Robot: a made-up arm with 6 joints. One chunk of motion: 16 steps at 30 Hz.
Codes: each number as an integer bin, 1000 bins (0 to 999) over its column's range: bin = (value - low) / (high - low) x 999, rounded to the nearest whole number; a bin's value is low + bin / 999 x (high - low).
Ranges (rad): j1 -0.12..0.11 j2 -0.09..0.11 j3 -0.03..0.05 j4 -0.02..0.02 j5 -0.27..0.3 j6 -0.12..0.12
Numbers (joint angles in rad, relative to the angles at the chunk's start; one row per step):
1: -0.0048 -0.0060 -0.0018 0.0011 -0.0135 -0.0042
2: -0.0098 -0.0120 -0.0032 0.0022 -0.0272 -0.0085
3: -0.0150 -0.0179 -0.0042 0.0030 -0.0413 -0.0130
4: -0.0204 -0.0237 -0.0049 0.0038 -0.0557 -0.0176
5: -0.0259 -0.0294 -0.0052 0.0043 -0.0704 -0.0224
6: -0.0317 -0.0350 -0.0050 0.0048 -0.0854 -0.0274
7: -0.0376 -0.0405 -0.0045 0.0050 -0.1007 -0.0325
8: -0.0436 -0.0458 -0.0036 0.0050 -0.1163 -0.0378
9: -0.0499 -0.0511 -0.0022 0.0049 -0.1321 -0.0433
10: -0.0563 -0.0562 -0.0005 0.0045 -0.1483 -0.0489
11: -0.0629 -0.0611 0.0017 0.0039 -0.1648 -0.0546
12: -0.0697 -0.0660 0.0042 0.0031 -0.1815 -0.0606
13: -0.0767 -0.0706 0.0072 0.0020 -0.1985 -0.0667
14: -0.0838 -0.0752 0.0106 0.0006 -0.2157 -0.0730
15: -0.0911 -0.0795 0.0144 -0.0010 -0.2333 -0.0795
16: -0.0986 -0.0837 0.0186 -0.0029 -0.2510 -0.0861
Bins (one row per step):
1: 500 420 352 527 450 482
2: 479 390 335 554 426 464
3: 456 360 322 574 401 445
4: 433 331 313 594 376 426
5: 409 303 310 607 350 406
6: 384 275 312 619 324 385
7: 358 247 318 624 297 364
8: 332 221 330 624 269 342
9: 304 194 347 622 242 319
10: 277 169 368 612 213 296
11: 248 144 396 597 184 272
12: 218 120 427 577 155 247
13: 188 97 465 549 125 222
14: 157 74 507 514 95 196
15: 126 52 554 475 64 169
16: 93 31 607 427 33 141

